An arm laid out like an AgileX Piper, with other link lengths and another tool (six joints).
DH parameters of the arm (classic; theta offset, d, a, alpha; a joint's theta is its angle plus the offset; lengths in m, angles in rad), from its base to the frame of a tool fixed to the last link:
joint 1: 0 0.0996 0 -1.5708
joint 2: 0.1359 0 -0.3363 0
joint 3: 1.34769 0 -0.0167 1.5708
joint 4: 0 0.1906 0 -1.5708
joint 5: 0 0 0 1.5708
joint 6: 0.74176 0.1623 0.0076 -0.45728
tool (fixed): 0 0.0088 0 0
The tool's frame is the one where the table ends.
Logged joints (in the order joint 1, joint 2, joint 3, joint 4, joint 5, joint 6), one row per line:
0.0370 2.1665 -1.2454 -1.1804 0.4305 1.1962
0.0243 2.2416 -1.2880 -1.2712 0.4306 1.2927
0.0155 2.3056 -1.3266 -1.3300 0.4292 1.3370
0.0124 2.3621 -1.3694 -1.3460 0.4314 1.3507
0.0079 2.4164 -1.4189 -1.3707 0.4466 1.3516
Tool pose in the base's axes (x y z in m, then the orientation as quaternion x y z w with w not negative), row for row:
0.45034 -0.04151 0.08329 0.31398 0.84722 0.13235 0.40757
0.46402 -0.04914 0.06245 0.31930 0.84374 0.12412 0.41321
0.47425 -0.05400 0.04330 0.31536 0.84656 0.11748 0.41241
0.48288 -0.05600 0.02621 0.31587 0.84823 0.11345 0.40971
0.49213 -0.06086 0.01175 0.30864 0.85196 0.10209 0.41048
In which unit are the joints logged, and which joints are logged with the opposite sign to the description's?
The joints are logged in radians. Opposite sign: none.
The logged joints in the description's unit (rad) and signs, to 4 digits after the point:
0.0370 2.1665 -1.2454 -1.1804 0.4305 1.1962
0.0243 2.2416 -1.2880 -1.2712 0.4306 1.2927
0.0155 2.3056 -1.3266 -1.3300 0.4292 1.3370
0.0124 2.3621 -1.3694 -1.3460 0.4314 1.3507
0.0079 2.4164 -1.4189 -1.3707 0.4466 1.3516

